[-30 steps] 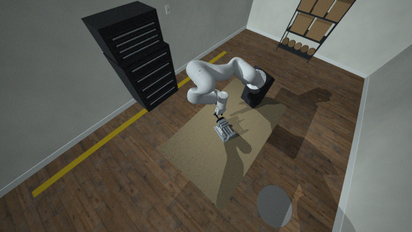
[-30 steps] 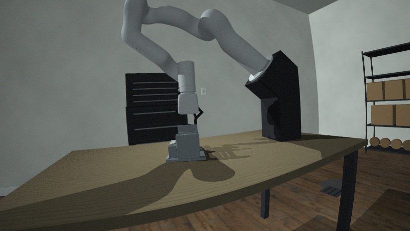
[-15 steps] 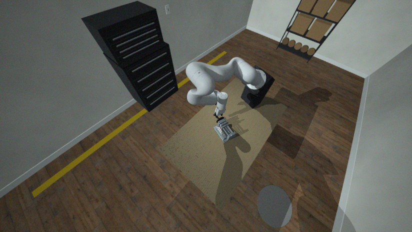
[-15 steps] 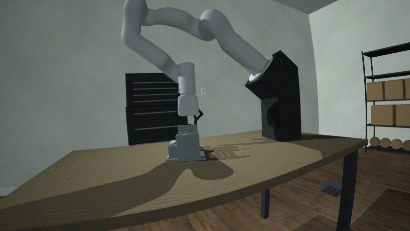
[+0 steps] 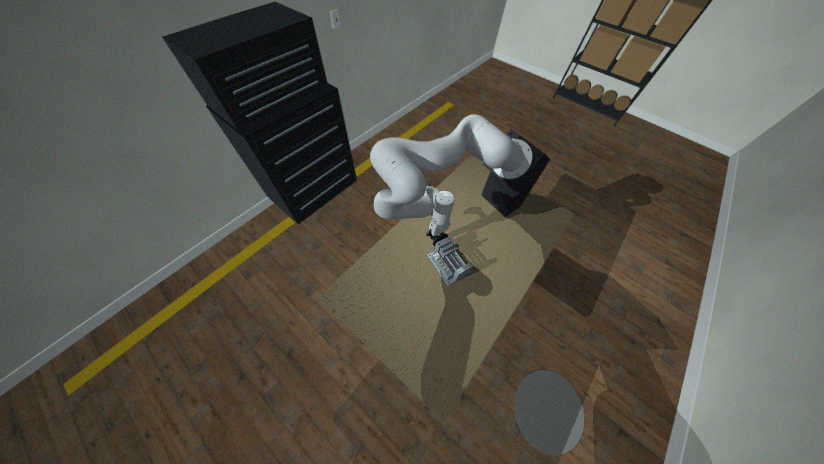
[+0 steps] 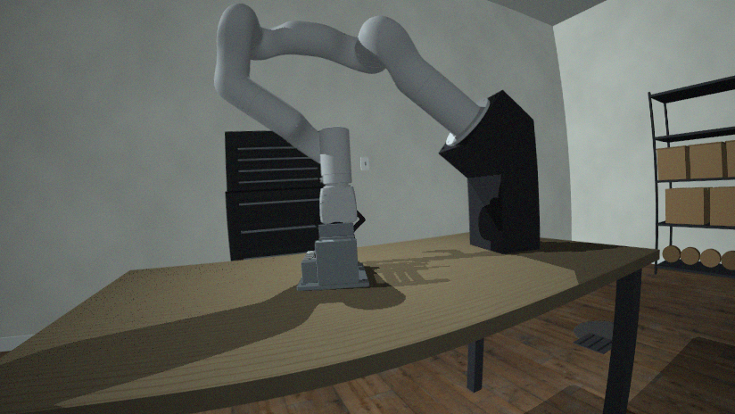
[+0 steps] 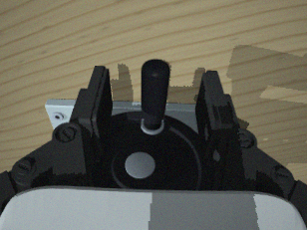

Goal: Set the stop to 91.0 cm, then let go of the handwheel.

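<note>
Right now the black crank knob is 10 mm ahead of my hand, 10 mm to the left of it and 20 mm below it.
</note>
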